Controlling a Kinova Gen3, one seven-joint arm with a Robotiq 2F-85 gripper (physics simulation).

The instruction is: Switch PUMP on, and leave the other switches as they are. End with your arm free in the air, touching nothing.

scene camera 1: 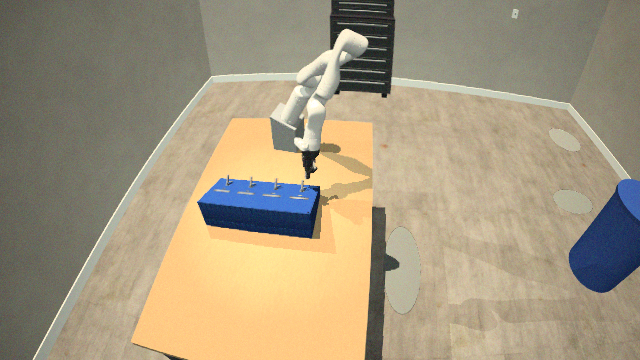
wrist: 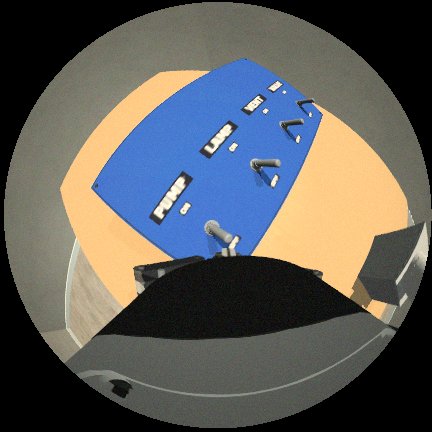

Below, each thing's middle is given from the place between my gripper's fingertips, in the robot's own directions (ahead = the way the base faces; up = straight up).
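There is a blue switch box (scene camera 1: 286, 210), and it sits 5 cm below my hand, 18 cm to the right of it and 13 cm ahead of it.
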